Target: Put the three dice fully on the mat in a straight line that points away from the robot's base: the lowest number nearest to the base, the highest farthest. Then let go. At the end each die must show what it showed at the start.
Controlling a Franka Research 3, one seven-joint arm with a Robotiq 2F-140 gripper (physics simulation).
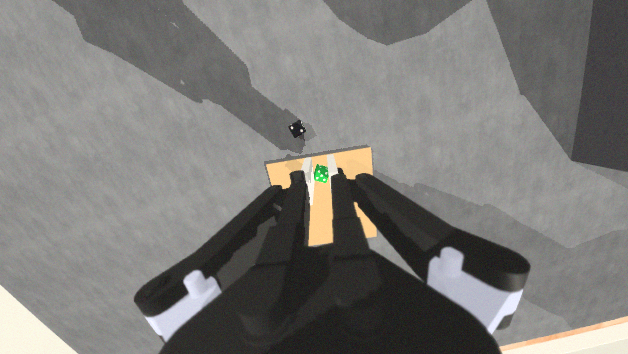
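My gripper (320, 167) is shut on the green die (322, 175), which sits between the two white fingertip pads with white pips showing. The die is seen over the far part of the tan mat (320, 225); its height above the mat is hard to tell. The black die (297, 129) with white pips lies on the grey surface, off the mat, just beyond its far edge and slightly left of the fingers. A blue die does not show; the fingers and gripper body hide parts of the mat.
The grey surface (150, 150) surrounds the mat and carries shadows of the arm. A dark panel or area (607, 90) is at the upper right. Pale areas show at the lower left corner (25, 330) and along the lower right edge (590, 335).
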